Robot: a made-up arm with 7 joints.
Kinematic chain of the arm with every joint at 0, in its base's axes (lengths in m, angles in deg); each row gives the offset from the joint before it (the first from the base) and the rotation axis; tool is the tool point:
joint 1: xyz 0 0.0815 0 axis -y
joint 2: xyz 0 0.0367 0 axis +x
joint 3: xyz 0 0 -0.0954 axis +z
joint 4: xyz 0 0 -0.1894 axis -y
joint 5: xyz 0 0 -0.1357 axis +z
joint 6: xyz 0 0 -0.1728 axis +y
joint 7: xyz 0 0 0 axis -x
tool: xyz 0 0 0
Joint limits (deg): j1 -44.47..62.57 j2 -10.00..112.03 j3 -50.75..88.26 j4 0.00..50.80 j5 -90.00..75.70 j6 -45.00..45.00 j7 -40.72..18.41
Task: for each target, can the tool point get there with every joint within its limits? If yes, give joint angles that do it. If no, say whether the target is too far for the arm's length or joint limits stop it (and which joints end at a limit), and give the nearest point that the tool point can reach.
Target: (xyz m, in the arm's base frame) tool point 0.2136 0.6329 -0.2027
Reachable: yes | joints 43.37 58.79 43.45 4.12 -17.81 -14.12 -33.19
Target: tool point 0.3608 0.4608 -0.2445
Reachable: yes | joints 32.67 28.18 33.30 41.76 53.33 19.96 -21.84
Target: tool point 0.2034 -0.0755 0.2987
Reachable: no: joint limits stop it (at a limit: joint 1, joint 2, joint 4) | nearest point 0.5007 -0.0722 -0.0200 | short by 0.436 m
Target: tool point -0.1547 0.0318 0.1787
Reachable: no: joint limits stop it (at a limit: joint 2, joint 3, joint 4) | nearest point -0.2628 0.4733 0.3036 | short by 0.471 m
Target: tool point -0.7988 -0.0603 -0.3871
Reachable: no: too far | nearest point -0.4093 0.0152 -0.4170 | short by 0.398 m
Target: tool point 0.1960 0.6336 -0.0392
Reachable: yes | joints -9.42 82.45 17.04 42.62 50.26 -23.38 -35.56
